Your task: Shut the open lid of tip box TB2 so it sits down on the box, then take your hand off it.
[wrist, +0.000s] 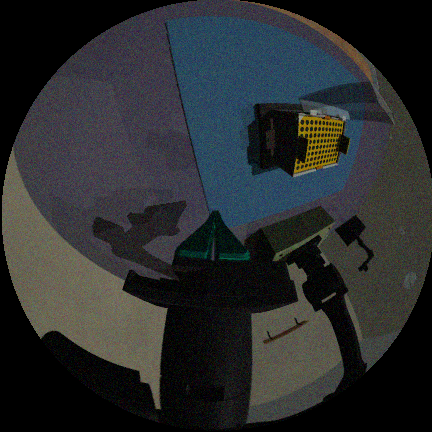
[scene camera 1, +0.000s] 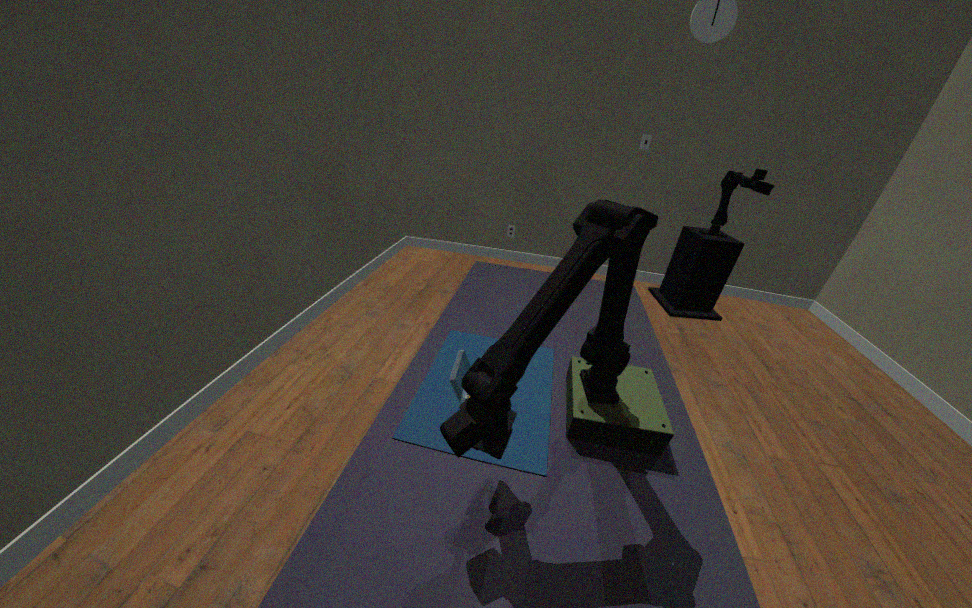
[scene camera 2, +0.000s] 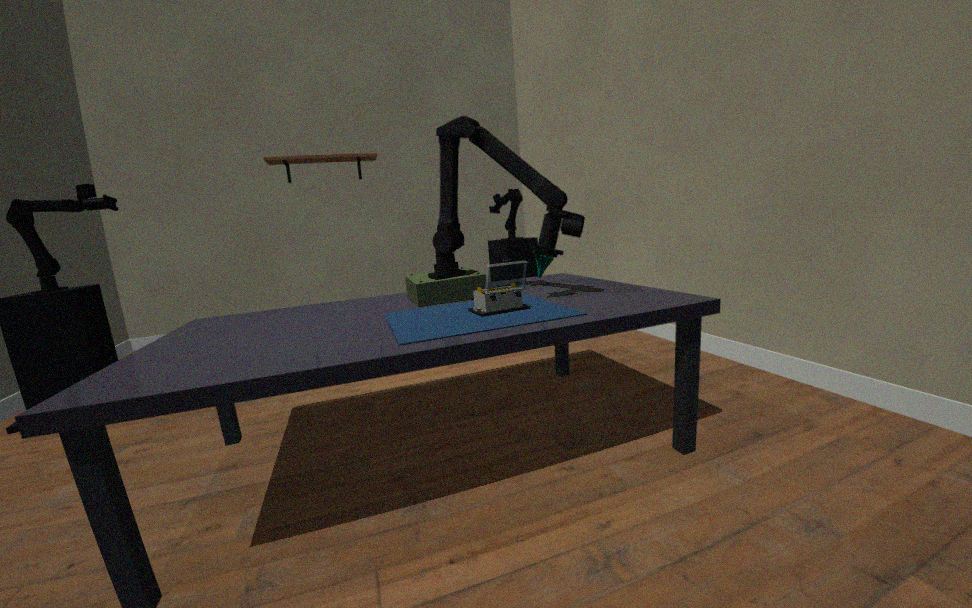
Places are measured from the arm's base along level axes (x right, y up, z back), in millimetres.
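Where they show: gripper, fingertip midpoint: (wrist: 215, 214) (scene camera 1: 495, 444) (scene camera 2: 539, 277); arm's base, link origin: (wrist: 301, 248) (scene camera 1: 598, 387) (scene camera 2: 447, 276).
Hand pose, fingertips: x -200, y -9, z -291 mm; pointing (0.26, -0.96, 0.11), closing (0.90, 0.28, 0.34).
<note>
Things, the pixels of their top centre, and the offset from my fingertips. Level surfaces: height alone.
- Tip box TB2, top centre: (wrist: 327, 145) (scene camera 2: 497, 288) dy -7, dx +181, dz -34 mm
- blue mat, surface height: dy -73 mm
- yellow perforated rack, top centre: (wrist: 331, 147) (scene camera 2: 496, 285) dy +1, dx +180, dz -34 mm
- purple table, surface height: dy -76 mm
Tip box TB2 (scene camera 2: 499, 300) (wrist: 281, 142) stands upright on the blue mat (scene camera 1: 529, 437) (scene camera 2: 422, 327) (wrist: 215, 75). It is light-sided on a dark base, with a yellow perforated rack (wrist: 320, 144) in its top. Its clear, pale-edged lid (scene camera 1: 458, 374) (scene camera 2: 506, 263) (wrist: 327, 109) stands up open along one long side. In scene camera 1 the arm hides most of the box. My gripper (scene camera 2: 540, 275) (wrist: 215, 214) has green pointed fingers, shut with nothing between them. It hangs above the table beyond one short end of the box, apart from box and lid. Its fingertips are hidden in scene camera 1.
The arm's green base block (scene camera 1: 641, 405) (scene camera 2: 437, 288) (wrist: 300, 234) stands beside the mat on the purple table (scene camera 1: 401, 530) (scene camera 2: 272, 344) (wrist: 90, 130). Other small arms stand on dark pedestals (scene camera 1: 698, 272) (scene camera 2: 60, 344) away from the table. A wooden shelf (scene camera 2: 320, 158) (wrist: 286, 332) hangs on the wall.
</note>
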